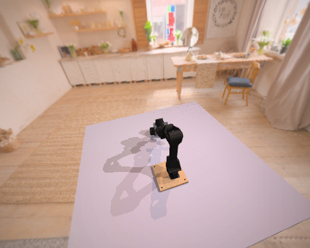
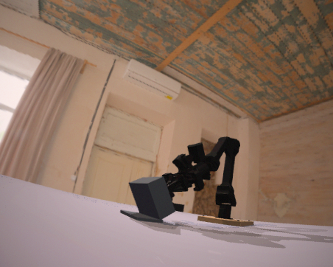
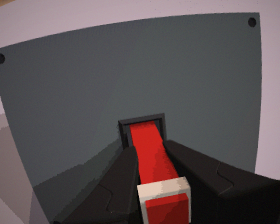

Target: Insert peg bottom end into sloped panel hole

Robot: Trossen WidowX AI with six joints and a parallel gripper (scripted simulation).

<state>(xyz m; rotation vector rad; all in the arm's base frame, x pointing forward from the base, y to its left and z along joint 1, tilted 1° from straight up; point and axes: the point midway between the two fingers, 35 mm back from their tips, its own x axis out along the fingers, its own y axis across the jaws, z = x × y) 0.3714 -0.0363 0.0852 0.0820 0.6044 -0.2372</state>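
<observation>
Now: gripper tip 1 cm past the red peg and 1 cm below it. Round my gripper tip: dark grey sloped panel 4 cm ahead, 1 cm to the right, 2 cm below.
</observation>
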